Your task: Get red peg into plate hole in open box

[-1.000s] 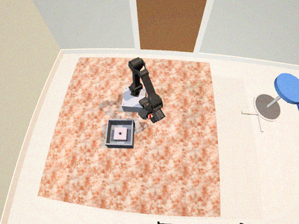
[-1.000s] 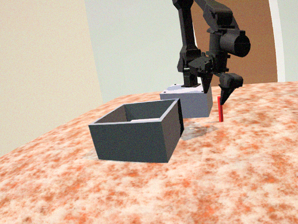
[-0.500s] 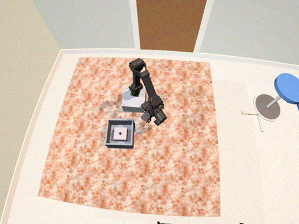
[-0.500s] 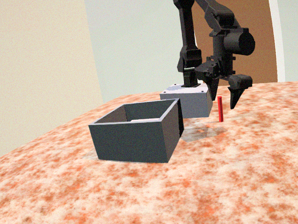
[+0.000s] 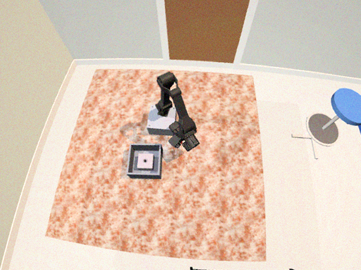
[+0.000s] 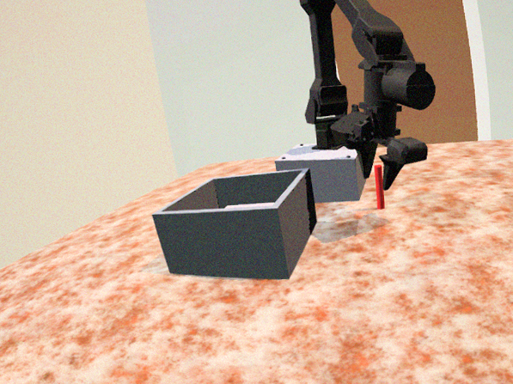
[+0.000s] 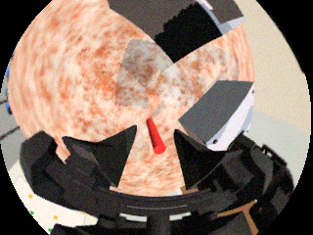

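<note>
The red peg is 1 cm to the left of my gripper tip and 1 cm below it. The rest, counted from my gripper tip: pale plate (19 cm ahead, 16 cm to the right); then grey box (19 cm ahead, 16 cm to the right, 2 cm below).
</note>
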